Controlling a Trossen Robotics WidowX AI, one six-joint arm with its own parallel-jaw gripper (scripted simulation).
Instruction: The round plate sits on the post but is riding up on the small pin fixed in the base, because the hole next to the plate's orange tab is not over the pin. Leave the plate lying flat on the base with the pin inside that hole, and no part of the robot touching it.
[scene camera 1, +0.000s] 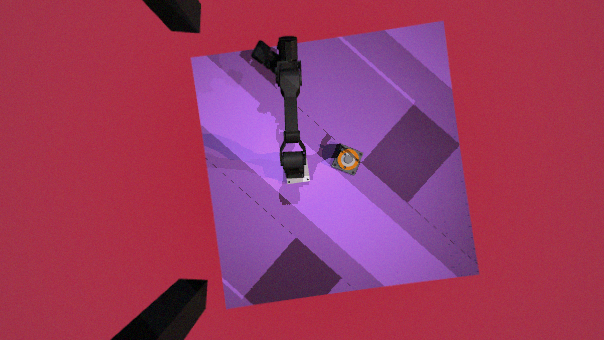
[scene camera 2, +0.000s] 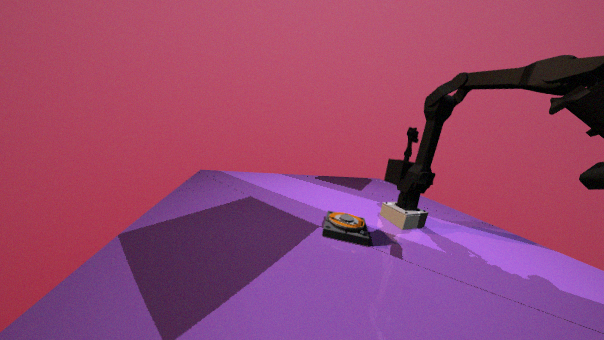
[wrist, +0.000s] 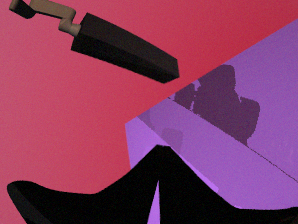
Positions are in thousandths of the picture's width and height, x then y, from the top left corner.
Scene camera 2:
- dark square base: 597, 696
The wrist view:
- my gripper: 542, 676
